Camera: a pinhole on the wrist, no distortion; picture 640 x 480 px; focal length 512.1 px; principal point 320.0 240.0 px. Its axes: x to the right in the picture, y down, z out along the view. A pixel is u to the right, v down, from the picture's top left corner.
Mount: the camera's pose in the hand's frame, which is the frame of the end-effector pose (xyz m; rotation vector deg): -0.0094 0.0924 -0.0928 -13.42 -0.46 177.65
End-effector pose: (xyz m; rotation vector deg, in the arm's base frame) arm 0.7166 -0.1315 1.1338 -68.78 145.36 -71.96
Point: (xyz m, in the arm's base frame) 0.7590 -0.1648 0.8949
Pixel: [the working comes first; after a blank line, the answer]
In the camera's frame: 0.0177 -0.0367 0.2947

351 176
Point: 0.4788 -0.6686 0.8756
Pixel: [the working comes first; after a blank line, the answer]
In the camera's frame: -0.5382 -0.0589 0.4470

outside the picture
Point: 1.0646 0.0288 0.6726
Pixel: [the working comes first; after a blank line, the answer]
In the camera's frame: 0.3940 -0.0623 0.4897

outside the picture
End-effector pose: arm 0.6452 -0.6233 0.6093 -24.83 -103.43 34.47
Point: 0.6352 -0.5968 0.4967
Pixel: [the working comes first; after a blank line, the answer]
In the camera's frame: 0.0391 0.0048 0.1320

472 258
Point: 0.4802 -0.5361 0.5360
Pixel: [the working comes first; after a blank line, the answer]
In the camera's frame: -0.0894 -0.0256 0.2407

130 185
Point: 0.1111 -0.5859 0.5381
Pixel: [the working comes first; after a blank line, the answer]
In the camera's frame: -0.2293 0.0085 0.5842

119 247
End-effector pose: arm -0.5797 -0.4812 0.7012 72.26 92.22 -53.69
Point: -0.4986 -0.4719 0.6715
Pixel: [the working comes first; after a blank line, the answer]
In the camera's frame: -0.0472 0.0080 0.1030

85 280
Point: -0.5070 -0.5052 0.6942
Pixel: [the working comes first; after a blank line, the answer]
In the camera's frame: -0.0200 0.0250 0.1288

240 339
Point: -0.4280 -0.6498 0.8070
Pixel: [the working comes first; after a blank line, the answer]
In the camera's frame: 0.1256 -0.0127 0.2602

567 215
